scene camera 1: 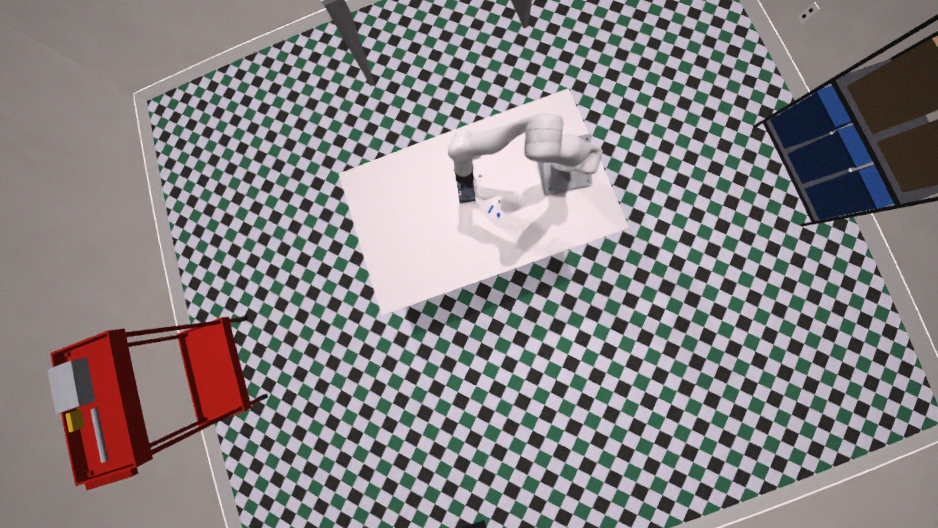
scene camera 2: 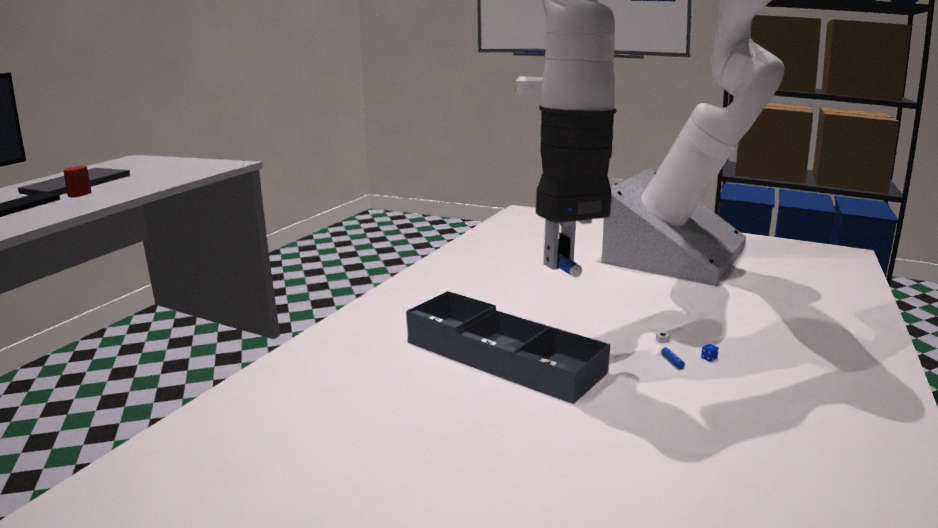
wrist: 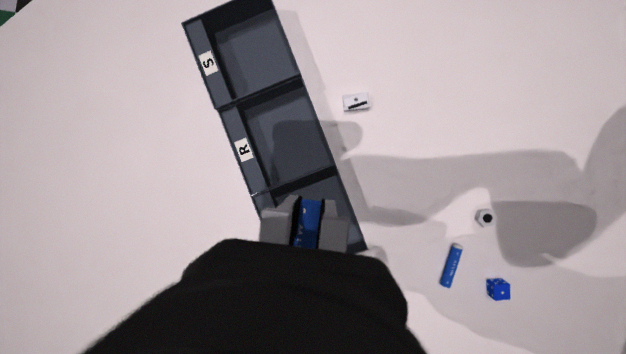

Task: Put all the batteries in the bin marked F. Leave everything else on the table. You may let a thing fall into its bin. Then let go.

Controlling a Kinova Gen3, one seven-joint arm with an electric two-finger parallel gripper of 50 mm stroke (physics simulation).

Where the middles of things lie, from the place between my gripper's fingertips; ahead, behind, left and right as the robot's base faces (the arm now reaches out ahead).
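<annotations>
Dark three-compartment bin tray [scene camera 2: 564,365]: 70 mm to the right of my hand, 10 mm behind, 110 mm below.
</annotations>
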